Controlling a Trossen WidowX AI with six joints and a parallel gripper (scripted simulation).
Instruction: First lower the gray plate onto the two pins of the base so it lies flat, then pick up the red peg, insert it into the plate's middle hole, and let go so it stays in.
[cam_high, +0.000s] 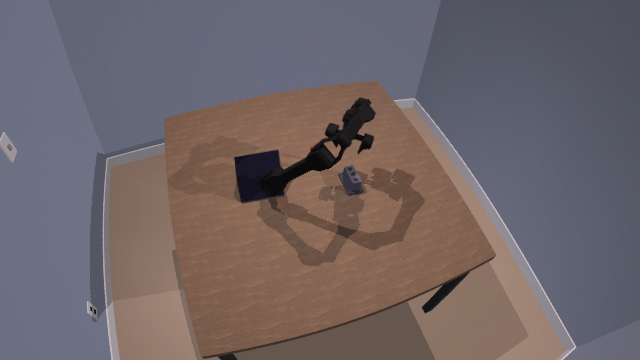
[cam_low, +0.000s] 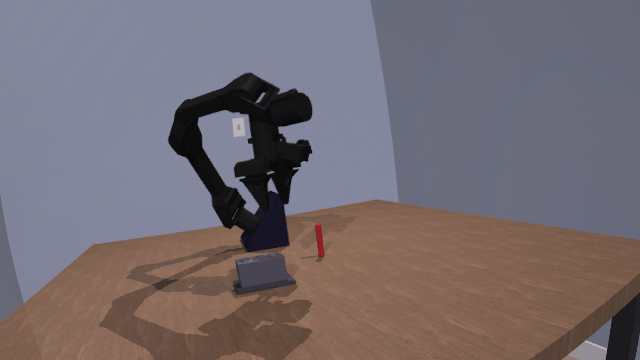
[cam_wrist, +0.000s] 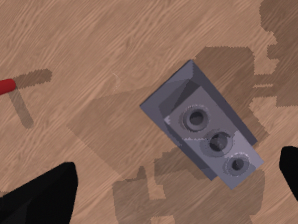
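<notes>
Right now my gripper tip is 10 cm past the red peg, 12 cm to the right of it and 11 cm above it. The rest, counted from my gripper tip: gray plate (2 cm ahead, 6 cm to the right, 11 cm below); base (2 cm ahead, 6 cm to the right, 14 cm below).
</notes>
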